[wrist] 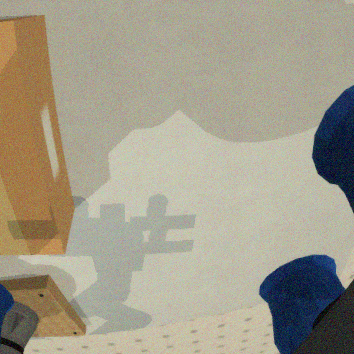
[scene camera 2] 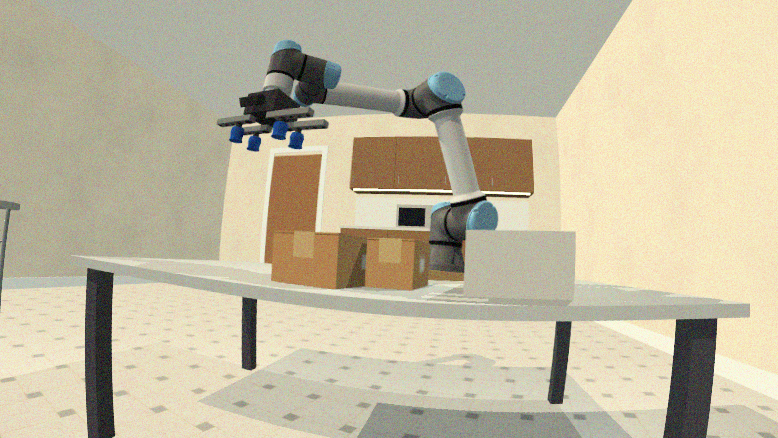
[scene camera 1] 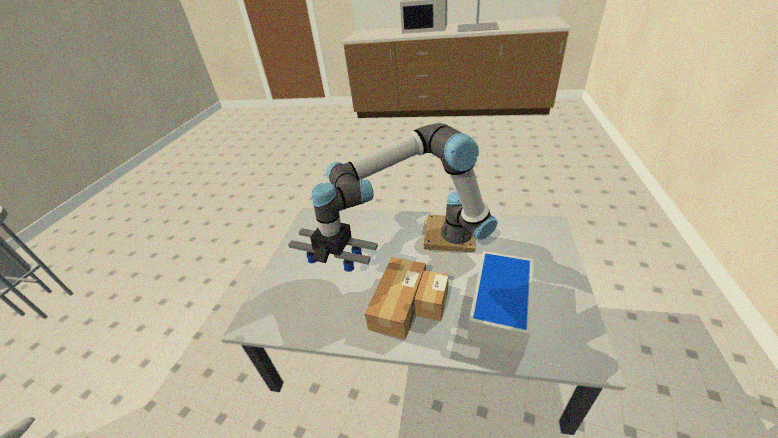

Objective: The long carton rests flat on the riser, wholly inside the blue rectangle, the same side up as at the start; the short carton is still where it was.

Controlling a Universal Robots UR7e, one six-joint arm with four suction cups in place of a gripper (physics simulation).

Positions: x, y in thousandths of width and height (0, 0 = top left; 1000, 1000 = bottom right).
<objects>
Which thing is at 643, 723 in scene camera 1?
A riser.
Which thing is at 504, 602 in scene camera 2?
A short carton.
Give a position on a long carton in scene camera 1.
At 503, 709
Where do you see a long carton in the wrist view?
126, 586
</objects>
